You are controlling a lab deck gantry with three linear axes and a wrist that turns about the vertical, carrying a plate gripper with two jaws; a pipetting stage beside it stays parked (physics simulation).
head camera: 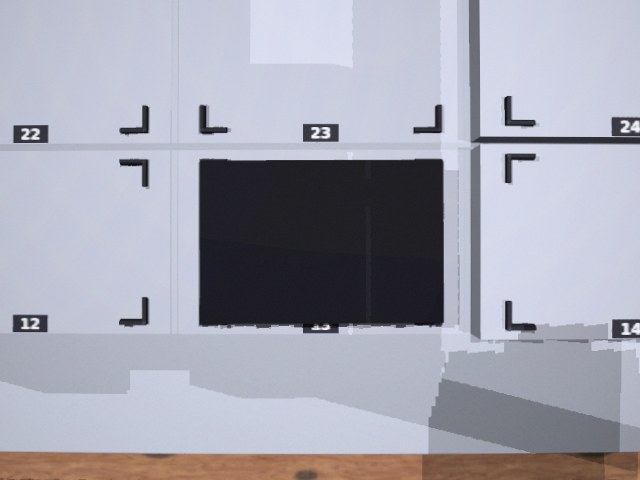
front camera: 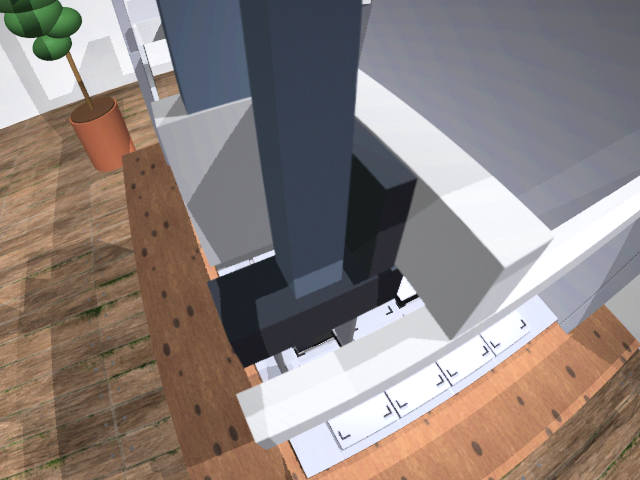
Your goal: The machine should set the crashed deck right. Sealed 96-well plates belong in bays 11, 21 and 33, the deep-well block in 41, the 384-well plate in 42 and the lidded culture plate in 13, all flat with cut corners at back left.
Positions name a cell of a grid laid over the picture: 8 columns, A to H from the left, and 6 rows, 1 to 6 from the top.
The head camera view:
black lid: D4
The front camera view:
gripper: D5
grey wall panel: G2
